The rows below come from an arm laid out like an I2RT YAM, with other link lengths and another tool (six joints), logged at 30 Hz.
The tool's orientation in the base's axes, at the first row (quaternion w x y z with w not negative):
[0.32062, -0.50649, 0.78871, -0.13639]
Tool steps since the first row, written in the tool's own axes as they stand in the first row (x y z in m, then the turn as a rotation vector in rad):
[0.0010, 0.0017, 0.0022, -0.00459, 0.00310, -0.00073]
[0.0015, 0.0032, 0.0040, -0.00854, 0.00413, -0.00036]
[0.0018, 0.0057, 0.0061, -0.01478, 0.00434, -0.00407]
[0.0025, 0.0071, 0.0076, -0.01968, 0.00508, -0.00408]
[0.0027, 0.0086, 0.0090, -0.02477, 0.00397, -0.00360]
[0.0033, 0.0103, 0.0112, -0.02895, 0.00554, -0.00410]
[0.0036, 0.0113, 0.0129, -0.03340, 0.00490, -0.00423]
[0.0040, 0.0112, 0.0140, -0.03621, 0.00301, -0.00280]
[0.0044, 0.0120, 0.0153, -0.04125, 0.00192, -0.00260]
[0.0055, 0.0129, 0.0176, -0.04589, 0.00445, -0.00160]
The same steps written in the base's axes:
[-0.0001, 0.0001, -0.0030, -0.00138, 0.00538, 0.00057]
[-0.0001, 0.0005, -0.0053, -0.00077, 0.00939, 0.00118]
[-0.0006, 0.0016, -0.0084, -0.00155, 0.01461, 0.00617]
[-0.0009, 0.0018, -0.0105, -0.00070, 0.01928, 0.00758]
[-0.0011, 0.0025, -0.0125, 0.00183, 0.02335, 0.00969]
[-0.0010, 0.0029, -0.0153, 0.00156, 0.02770, 0.01076]
[-0.0007, 0.0033, -0.0172, 0.00319, 0.03135, 0.01283]
[-0.0001, 0.0030, -0.0181, 0.00624, 0.03314, 0.01381]
[0.0001, 0.0032, -0.0197, 0.00856, 0.03714, 0.01610]
[0.0006, 0.0029, -0.0223, 0.00871, 0.04250, 0.01568]

